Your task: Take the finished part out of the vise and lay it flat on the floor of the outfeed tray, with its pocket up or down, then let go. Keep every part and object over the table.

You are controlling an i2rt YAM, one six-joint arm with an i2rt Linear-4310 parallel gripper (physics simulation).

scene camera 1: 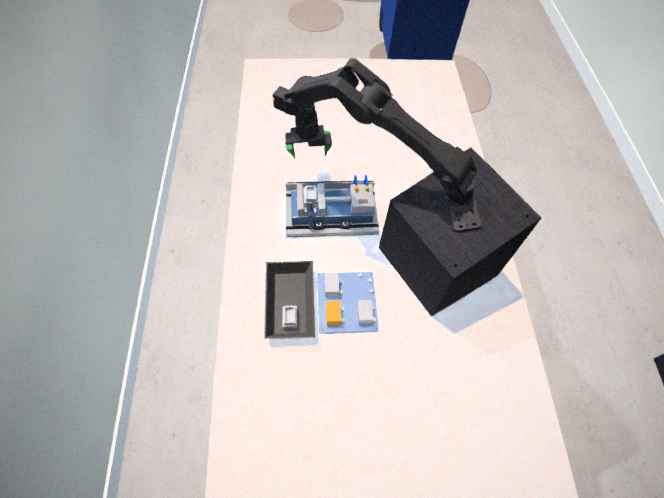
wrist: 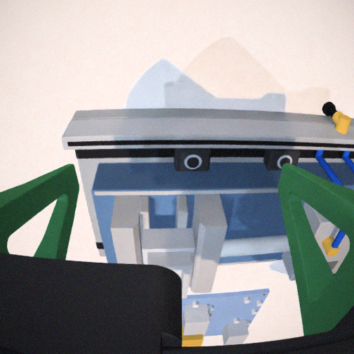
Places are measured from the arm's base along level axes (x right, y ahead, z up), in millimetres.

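Pixels of known places: gripper, fingertip midpoint: [scene camera 1: 310,156]; arm's base at its link origin: [scene camera 1: 459,196].
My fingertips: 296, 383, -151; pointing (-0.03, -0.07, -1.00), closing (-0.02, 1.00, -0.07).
Ahead of a thing's pixels: the offset from my fingertips to its middle, as dx, dy, dz. "spot": to the spot under its first point.
The vise @(-125, -64, -87) [scene camera 1: 340,211] [wrist: 200,125] stands on the table, with blue and grey surfaces. The finished part @(-128, +4, -39) [scene camera 1: 310,193] [wrist: 167,239], a light grey block with a rectangular pocket facing up, sits between the two upright grey jaws; its near end is partly hidden in the wrist view. My gripper [scene camera 1: 310,154] [wrist: 178,174] is open and empty, pointing down. It is above and on the far side of the vise in the scene view, apart from the part. The outfeed tray [scene camera 1: 289,286] is dark with raised walls; a similar light grey part @(-501, +81, -107) [scene camera 1: 289,317] lies in it.
A blue board [scene camera 1: 348,293] [wrist: 225,300] with grey blocks and an orange block @(-497, -43, -111) [scene camera 1: 333,313] [wrist: 192,340] lies beside the tray. Blue levers @(spot: -83, -141, -27) [scene camera 1: 355,180] [wrist: 329,169] stick up at the vise's right end. The black arm base [scene camera 1: 455,241] stands right of the vise.
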